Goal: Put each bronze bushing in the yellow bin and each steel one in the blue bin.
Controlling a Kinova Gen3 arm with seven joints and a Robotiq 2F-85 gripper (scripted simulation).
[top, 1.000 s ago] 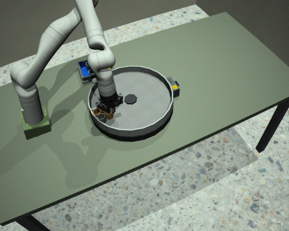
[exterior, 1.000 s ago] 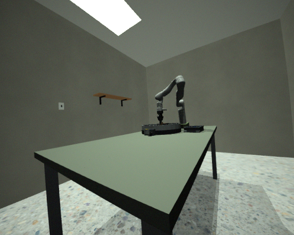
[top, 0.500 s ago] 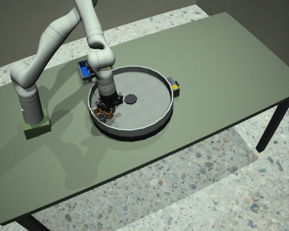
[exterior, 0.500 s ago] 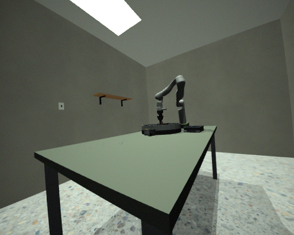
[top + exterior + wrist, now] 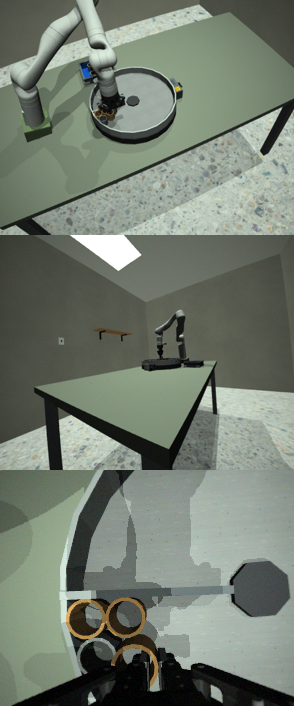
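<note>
Now: the turntable 11 cm ahead of my hand, 8 cm to the left of it and 6 cm below it.
</note>
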